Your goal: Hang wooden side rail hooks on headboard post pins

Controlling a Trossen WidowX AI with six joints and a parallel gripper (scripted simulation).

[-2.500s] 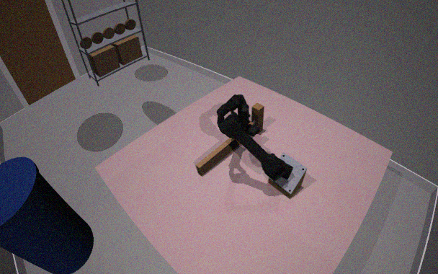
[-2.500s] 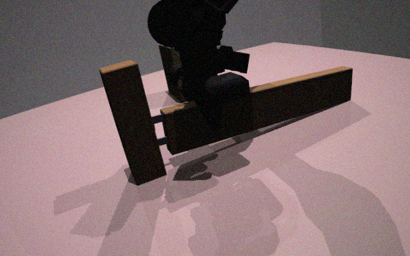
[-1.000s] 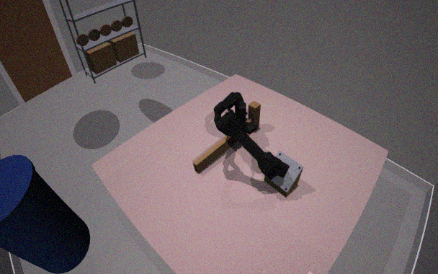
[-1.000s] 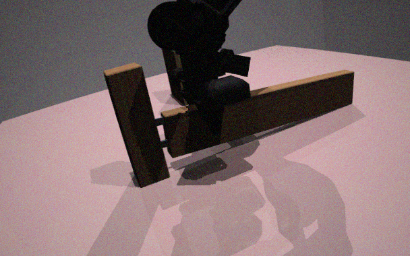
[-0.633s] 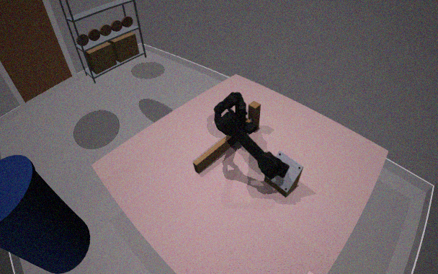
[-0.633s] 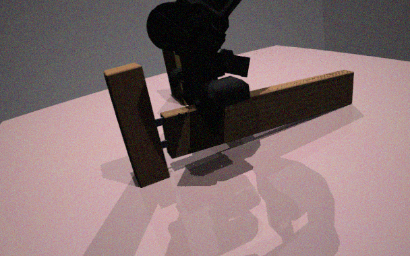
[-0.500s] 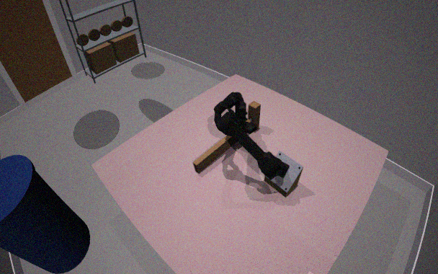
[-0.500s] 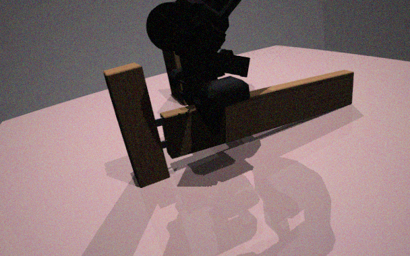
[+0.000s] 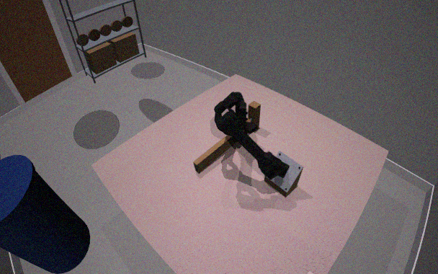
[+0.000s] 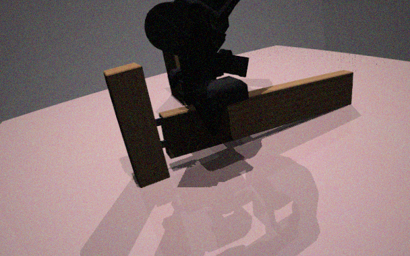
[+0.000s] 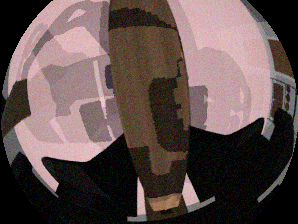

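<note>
The headboard post is 110 mm to the right of my gripper tip and 40 mm above it.
</note>
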